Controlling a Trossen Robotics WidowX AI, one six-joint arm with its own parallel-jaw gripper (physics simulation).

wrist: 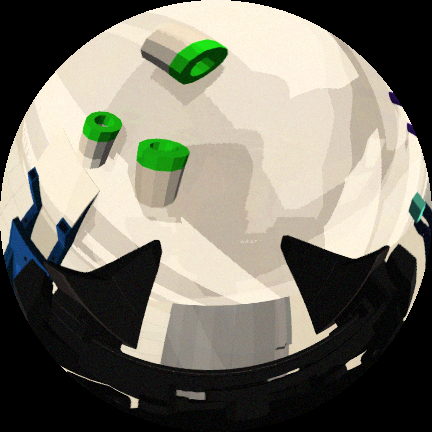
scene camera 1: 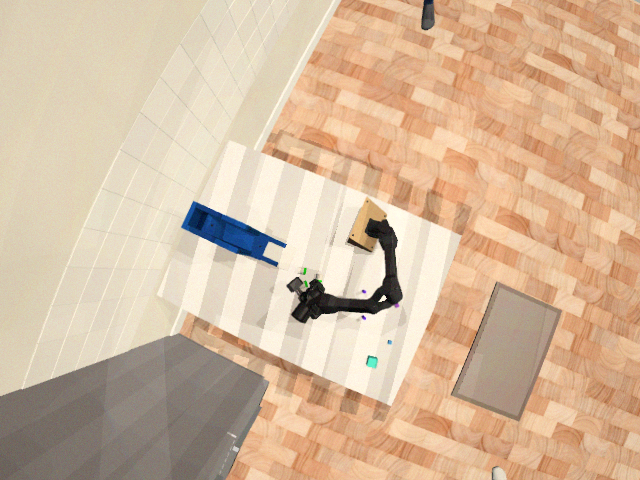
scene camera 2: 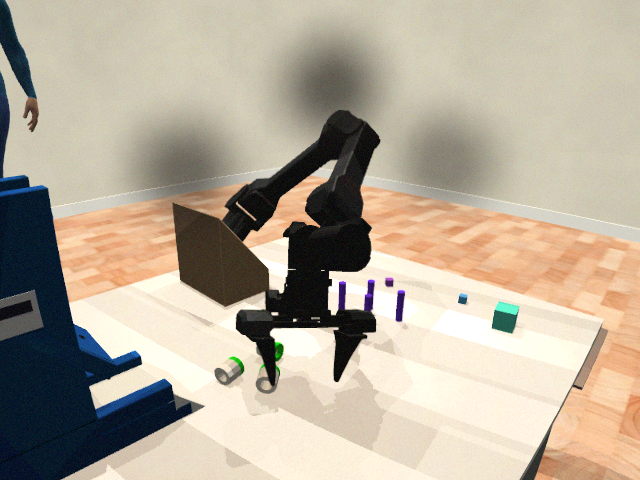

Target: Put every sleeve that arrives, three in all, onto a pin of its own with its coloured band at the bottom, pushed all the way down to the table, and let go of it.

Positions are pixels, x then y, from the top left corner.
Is the gripper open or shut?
Open.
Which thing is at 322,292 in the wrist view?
The gripper.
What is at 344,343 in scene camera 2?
The gripper.
